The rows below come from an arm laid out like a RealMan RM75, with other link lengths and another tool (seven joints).
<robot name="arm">
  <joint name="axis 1" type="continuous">
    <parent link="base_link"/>
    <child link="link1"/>
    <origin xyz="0 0 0.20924" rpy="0 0 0"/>
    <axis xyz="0 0 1"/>
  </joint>
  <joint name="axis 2" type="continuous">
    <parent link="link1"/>
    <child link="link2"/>
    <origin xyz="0 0 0" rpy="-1.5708 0 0"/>
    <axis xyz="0 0 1"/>
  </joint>
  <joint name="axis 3" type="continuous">
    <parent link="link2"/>
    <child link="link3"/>
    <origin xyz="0 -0.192 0" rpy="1.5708 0 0"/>
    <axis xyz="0 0 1"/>
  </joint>
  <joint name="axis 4" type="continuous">
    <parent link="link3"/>
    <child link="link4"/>
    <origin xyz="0 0 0" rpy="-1.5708 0 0"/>
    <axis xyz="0 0 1"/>
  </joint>
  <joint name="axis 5" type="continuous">
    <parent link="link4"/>
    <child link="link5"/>
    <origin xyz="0 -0.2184 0" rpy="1.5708 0 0"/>
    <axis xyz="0 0 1"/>
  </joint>
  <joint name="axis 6" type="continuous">
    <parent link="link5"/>
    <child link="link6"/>
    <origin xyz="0 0 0" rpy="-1.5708 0 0"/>
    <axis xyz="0 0 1"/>
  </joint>
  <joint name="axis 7" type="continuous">
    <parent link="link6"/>
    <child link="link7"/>
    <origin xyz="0 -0.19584 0" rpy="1.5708 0 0"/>
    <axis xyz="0 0 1"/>
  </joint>
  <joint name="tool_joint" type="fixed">
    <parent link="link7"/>
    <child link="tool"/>
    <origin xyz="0.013 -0.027 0.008" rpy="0.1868 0 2.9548"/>
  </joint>
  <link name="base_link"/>
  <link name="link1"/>
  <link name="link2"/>
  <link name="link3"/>
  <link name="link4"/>
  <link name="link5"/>
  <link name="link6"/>
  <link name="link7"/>
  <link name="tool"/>
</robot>
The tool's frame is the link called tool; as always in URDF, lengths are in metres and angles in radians. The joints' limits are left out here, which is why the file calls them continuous.
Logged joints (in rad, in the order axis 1, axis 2, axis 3, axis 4, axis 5, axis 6, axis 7), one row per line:
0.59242 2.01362 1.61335 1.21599 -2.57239 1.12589 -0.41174
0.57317 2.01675 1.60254 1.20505 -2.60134 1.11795 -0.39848
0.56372 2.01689 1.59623 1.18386 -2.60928 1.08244 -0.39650
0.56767 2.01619 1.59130 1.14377 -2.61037 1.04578 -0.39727
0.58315 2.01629 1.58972 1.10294 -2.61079 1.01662 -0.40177
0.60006 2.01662 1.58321 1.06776 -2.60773 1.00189 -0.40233
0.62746 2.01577 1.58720 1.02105 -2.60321 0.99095 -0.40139
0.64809 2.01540 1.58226 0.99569 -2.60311 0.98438 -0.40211
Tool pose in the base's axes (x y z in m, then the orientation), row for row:
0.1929 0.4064 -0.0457 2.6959 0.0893 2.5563
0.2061 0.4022 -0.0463 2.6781 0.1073 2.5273
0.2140 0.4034 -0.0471 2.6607 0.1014 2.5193
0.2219 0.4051 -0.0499 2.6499 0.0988 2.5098
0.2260 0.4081 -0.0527 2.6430 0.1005 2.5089
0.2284 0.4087 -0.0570 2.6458 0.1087 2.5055
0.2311 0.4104 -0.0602 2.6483 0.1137 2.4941
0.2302 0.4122 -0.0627 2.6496 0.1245 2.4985
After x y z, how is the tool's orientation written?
As angles about the fixed x, y, z axes (roll, pitch, yaw), in radians.
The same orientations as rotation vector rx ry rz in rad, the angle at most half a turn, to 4 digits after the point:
0.8004 2.7574 0.5860
0.8247 2.7193 0.5930
0.8343 2.7096 0.6177
0.8456 2.7000 0.6313
0.8440 2.6946 0.6390
0.8443 2.6887 0.6295
0.8568 2.6800 0.6206
0.8452 2.6762 0.6132

